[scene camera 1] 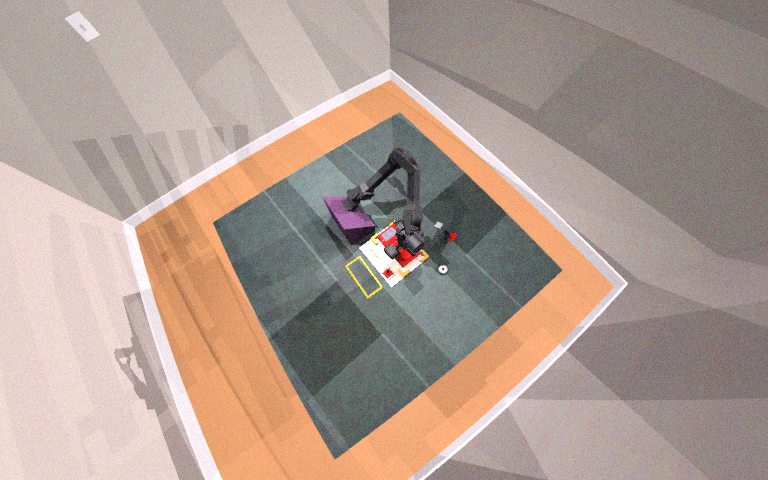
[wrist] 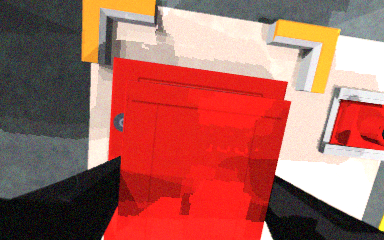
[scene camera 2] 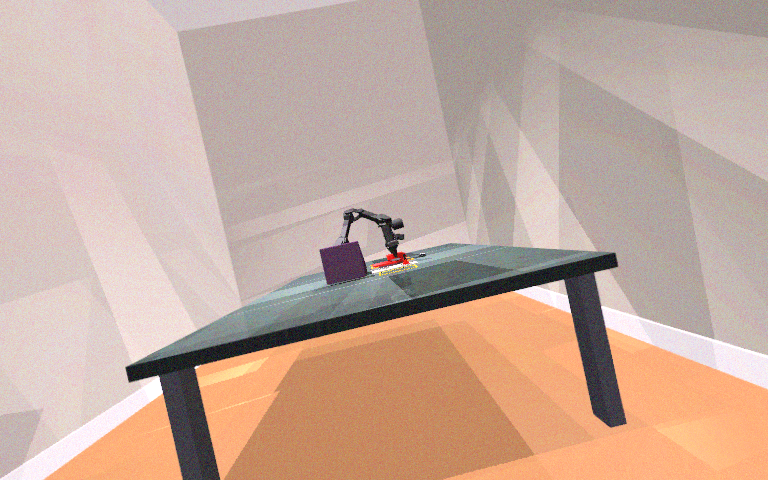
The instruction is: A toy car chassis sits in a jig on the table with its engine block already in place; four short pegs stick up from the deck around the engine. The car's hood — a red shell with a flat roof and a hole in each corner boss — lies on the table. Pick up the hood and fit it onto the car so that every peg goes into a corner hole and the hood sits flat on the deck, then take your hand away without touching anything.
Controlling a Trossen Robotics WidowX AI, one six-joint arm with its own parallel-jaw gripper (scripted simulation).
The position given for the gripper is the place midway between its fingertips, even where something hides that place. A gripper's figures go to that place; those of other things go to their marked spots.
The gripper [wrist: 194, 168] is 11 cm from the lens. A red hood [wrist: 190, 156]: 9 cm from the lens. A pale jig plate [wrist: 321, 67]: 16 cm from the lens. The marked spots on the pale jig plate and the red hood are 11 cm apart.
